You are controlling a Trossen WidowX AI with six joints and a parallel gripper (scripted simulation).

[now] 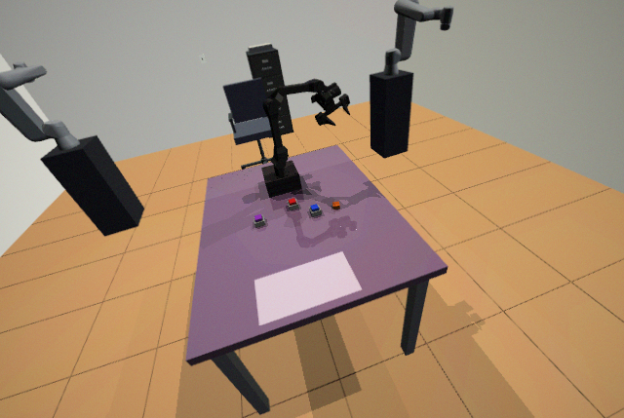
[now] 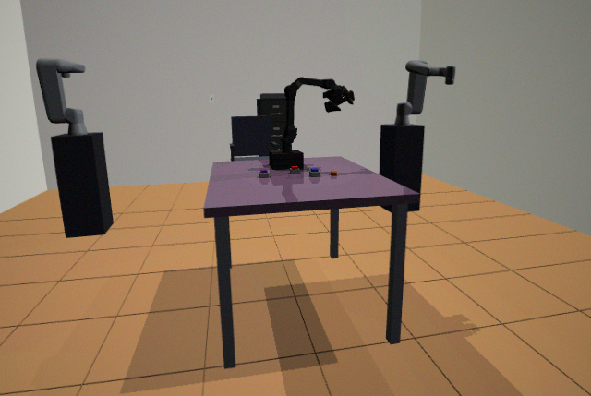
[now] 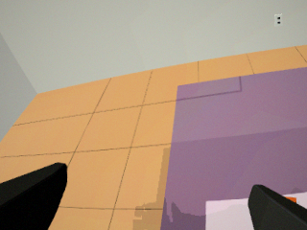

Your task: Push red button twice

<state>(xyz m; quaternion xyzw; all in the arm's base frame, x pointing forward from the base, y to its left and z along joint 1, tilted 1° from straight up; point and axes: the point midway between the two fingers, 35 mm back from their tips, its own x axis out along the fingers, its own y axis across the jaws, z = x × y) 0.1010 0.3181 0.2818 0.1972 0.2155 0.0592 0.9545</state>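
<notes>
My gripper tip is now 330 mm to the left of the red button, 330 mm above it and 50 mm short of it. From my gripper tip the other things lie so: purple button: 500 mm to the right, 330 mm below, 100 mm ahead; then small orange block: 350 mm below, 160 mm ahead, 130 mm to the right; then blue button: 330 mm below, 240 mm to the right, 150 mm ahead.
</notes>
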